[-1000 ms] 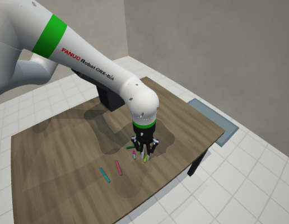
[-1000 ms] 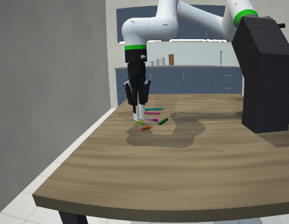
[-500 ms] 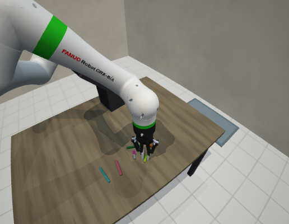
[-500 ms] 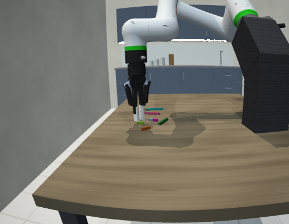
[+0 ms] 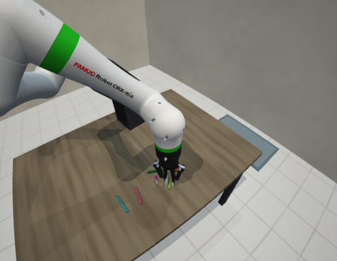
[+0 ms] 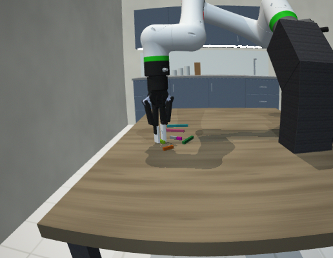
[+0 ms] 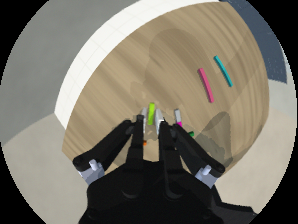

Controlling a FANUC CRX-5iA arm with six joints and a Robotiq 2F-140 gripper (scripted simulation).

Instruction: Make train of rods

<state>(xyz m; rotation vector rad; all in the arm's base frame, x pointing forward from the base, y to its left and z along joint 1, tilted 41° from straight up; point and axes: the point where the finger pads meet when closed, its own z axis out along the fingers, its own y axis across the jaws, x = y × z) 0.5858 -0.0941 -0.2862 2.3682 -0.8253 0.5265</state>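
Right now my hand is 3 cm above the lime rod. From my hand the other things lie so: magenta rod 7 cm behind, 4 cm to the right, 3 cm below; then orange rod 5 cm behind, 8 cm to the left, 3 cm below; then grey rod 4 cm behind, 5 cm to the right, 3 cm below.
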